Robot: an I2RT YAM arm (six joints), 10 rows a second.
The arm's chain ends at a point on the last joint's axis. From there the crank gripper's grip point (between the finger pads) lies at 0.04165 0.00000 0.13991 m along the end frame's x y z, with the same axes.
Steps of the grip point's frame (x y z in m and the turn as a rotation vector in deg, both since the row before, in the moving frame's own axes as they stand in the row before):
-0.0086, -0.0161, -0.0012, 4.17, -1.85, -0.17
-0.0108, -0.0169, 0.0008, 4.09, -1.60, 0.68
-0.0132, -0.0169, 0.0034, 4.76, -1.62, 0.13
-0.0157, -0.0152, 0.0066, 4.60, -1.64, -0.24
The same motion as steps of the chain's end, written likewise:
-0.0041, -0.0058, -0.0021, 4.17, -1.85, -0.17
-0.0069, -0.0074, 0.0000, 4.09, -1.60, 0.68
-0.0092, -0.0053, 0.0028, 4.76, -1.62, 0.13
-0.0117, -0.0038, 0.0059, 4.60, -1.64, -0.24

